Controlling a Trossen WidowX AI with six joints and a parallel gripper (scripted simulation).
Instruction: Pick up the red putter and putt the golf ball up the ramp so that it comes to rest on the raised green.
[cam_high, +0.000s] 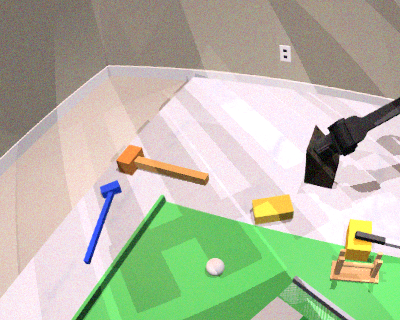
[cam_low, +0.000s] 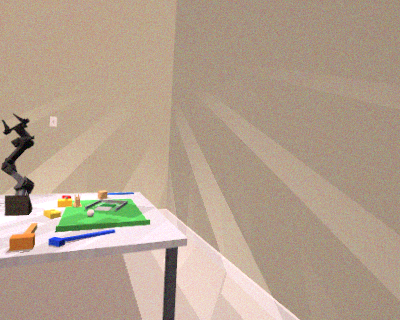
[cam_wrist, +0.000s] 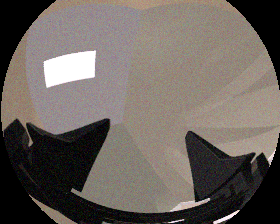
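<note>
The wooden stand is 50 cm ahead of my gripper tip, 24 cm to the right of it and 59 cm below it. Also, from my gripper tip: green mat 67 cm ahead, 43 cm to the right, 62 cm below; then orange block 42 cm ahead, 25 cm to the right, 60 cm below; then white golf ball 59 cm ahead, 55 cm to the right, 60 cm below.
</note>
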